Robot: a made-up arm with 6 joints. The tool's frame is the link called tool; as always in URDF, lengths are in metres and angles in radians.
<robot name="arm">
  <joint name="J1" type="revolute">
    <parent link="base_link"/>
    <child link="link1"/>
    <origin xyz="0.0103 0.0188 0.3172"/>
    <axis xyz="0 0 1"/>
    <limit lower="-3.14" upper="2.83"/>
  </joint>
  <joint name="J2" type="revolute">
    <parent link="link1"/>
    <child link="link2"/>
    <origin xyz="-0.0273 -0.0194 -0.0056"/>
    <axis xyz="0 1 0"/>
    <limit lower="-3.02" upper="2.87"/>
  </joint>
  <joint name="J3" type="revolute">
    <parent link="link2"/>
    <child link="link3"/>
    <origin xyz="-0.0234 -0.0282 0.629"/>
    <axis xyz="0 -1 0"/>
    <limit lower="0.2" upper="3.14"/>
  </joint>
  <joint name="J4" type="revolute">
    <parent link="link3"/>
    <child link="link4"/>
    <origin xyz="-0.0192 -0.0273 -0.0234"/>
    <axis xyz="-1 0 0"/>
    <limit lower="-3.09" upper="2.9"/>
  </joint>
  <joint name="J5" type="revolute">
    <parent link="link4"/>
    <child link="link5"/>
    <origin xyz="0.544 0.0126 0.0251"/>
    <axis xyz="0 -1 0"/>
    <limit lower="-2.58" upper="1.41"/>
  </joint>
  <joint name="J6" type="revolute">
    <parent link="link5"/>
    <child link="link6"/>
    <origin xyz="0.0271 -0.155 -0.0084"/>
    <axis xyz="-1 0 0"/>
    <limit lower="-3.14" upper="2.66"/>
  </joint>
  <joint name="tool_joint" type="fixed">
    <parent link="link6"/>
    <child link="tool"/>
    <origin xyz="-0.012 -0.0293 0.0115" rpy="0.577 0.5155 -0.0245"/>
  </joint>
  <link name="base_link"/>
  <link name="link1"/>
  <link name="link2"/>
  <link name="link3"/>
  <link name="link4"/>
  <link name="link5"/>
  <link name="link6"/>
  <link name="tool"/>
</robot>
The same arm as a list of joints. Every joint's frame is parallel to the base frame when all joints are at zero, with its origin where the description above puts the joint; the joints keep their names.
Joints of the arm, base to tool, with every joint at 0 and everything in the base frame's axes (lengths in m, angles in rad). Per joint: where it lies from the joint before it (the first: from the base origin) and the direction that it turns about. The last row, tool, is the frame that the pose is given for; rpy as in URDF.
J1: axis 0 0 1 offset 0.0103 0.0188 0.3172
J2: axis 0 1 0 offset -0.0273 -0.0194 -0.0056
J3: axis 0 -1 0 offset -0.0234 -0.0282 0.629
J4: axis -1 0 0 offset -0.0192 -0.0273 -0.0234
J5: axis 0 -1 0 offset 0.544 0.0126 0.0251
J6: axis -1 0 0 offset 0.0271 -0.155 -0.0084
tool: offset -0.012 -0.0293 0.0115 rpy 0.577 0.5155 -0.0245
Joint limits (rad, base to tool): -3.14..2.83 -3.02..2.87 0.2..3.14 -3.09..2.9 -2.58..1.41 -3.14..2.66

